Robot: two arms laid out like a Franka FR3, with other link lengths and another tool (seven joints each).
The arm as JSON. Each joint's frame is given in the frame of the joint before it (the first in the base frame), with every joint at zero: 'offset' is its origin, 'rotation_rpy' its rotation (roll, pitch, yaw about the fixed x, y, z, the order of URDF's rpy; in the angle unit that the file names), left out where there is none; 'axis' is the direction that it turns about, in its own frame. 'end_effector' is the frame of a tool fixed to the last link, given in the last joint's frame.
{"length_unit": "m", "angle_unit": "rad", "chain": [
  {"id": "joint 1", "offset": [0.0, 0.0, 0.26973], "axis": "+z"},
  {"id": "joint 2", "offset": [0.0, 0.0, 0.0], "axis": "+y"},
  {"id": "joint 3", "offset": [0.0, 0.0, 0.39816], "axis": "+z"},
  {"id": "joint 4", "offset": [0.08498, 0.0, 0.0], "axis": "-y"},
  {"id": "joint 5", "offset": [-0.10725, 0.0, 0.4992], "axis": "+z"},
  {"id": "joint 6", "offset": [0.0, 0.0, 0.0], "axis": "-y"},
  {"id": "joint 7", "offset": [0.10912, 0.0, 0.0], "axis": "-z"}
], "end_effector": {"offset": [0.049, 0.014, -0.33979], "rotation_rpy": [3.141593, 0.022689, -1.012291]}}
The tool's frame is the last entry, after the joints.
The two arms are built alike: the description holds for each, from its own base.
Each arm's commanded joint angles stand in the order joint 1, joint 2, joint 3, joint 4, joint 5, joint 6, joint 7.
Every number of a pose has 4 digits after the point. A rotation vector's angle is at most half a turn.
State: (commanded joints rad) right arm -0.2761 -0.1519 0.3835 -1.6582 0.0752 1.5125 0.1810; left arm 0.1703 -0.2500 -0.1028 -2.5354 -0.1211 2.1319 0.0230
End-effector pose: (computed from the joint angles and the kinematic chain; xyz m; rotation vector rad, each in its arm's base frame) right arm 0.6711 0.1123 0.4685 -2.6693 1.6106 0.0536; left arm 0.5346 0.0311 0.0694 2.7106 -1.2963 -0.1707
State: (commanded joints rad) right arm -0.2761 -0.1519 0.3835 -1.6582 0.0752 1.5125 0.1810; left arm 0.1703 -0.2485 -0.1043 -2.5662 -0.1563 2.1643 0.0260
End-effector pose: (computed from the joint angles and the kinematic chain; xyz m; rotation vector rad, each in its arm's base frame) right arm 0.6711 0.1123 0.4685 -2.6693 1.6106 0.0536; left arm 0.5278 0.0245 0.0553 2.7055 -1.2600 -0.1492
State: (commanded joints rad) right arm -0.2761 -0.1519 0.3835 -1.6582 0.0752 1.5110 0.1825; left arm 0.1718 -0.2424 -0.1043 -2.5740 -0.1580 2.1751 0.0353
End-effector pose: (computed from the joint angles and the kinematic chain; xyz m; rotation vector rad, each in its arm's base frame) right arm 0.6706 0.1122 0.4682 -2.6689 1.6131 0.0555; left arm 0.5257 0.0249 0.0490 2.6997 -1.2661 -0.1510
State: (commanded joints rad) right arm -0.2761 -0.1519 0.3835 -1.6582 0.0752 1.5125 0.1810; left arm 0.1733 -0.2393 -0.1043 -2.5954 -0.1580 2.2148 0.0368
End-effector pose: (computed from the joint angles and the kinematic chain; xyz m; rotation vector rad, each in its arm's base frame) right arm 0.6711 0.1123 0.4685 -2.6693 1.6106 0.0536; left arm 0.5255 0.0278 0.0401 2.7122 -1.2659 -0.1342
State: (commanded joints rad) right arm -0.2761 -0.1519 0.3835 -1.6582 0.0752 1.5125 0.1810; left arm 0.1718 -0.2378 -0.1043 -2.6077 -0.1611 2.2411 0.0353
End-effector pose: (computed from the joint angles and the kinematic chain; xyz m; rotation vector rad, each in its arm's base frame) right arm 0.6711 0.1123 0.4685 -2.6693 1.6106 0.0536; left arm 0.5266 0.0281 0.0356 2.7214 -1.2630 -0.1187
